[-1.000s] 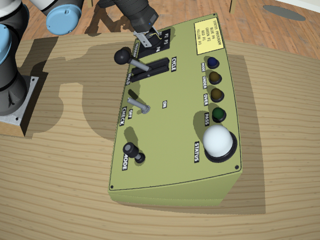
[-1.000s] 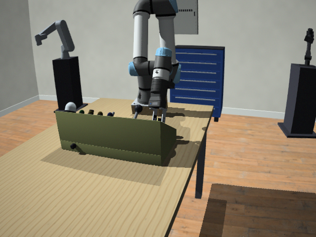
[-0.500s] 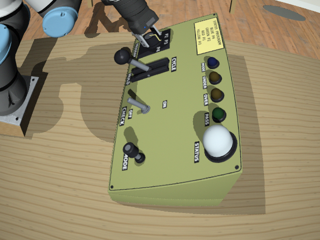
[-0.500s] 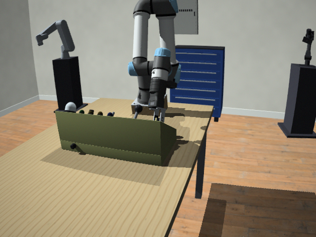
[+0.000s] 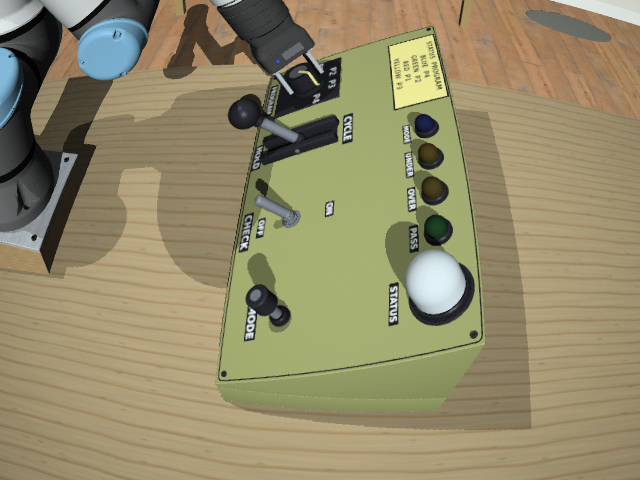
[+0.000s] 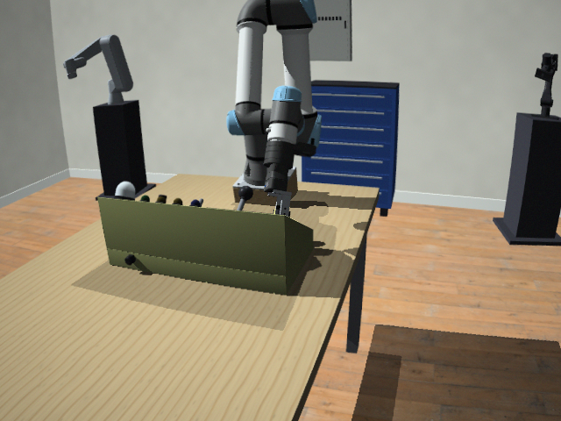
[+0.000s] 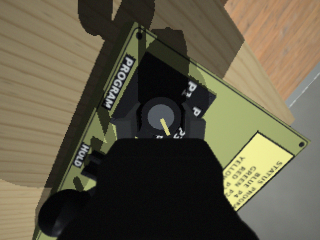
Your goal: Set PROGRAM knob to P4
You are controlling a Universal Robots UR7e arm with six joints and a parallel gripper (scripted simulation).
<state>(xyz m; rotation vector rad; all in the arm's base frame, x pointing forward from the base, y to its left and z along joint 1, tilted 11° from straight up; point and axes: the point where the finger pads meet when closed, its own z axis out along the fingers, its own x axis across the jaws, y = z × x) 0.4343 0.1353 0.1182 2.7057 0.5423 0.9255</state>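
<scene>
Right now the black ball lever is 120 mm to the right of my hand and 40 mm behind it. Also, from my hand: olive console 190 mm to the right, 30 mm below, 10 mm ahead; program knob 10 mm to the right, 10 mm below, 10 mm ahead; check toggle 240 mm to the right, 40 mm behind, 10 mm below.
</scene>
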